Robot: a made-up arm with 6 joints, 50 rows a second.
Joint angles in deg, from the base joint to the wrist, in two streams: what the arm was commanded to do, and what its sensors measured. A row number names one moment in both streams.
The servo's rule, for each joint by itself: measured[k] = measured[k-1] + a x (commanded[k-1-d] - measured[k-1]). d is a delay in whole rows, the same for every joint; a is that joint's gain. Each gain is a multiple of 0.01, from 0.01 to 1. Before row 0 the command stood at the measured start. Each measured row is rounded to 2 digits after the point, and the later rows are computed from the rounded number. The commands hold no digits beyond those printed.
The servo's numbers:
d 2
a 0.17 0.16 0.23 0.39 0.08 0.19
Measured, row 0:
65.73 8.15 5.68 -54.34 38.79 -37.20
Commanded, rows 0 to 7:
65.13 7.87 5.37 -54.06 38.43 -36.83
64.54 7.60 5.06 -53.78 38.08 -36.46
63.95 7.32 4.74 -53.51 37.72 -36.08
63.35 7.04 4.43 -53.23 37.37 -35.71
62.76 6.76 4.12 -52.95 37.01 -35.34
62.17 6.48 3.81 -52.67 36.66 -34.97
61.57 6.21 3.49 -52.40 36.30 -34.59
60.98 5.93 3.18 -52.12 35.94 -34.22
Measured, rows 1 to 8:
65.73 8.15 5.68 -54.34 38.79 -37.20
65.73 8.15 5.68 -54.34 38.79 -37.20
65.63 8.11 5.61 -54.23 38.76 -37.13
65.44 8.03 5.48 -54.05 38.71 -37.00
65.19 7.92 5.31 -53.84 38.63 -36.83
64.88 7.78 5.11 -53.60 38.53 -36.62
64.52 7.62 4.88 -53.35 38.41 -36.38
64.12 7.44 4.63 -53.08 38.27 -36.11

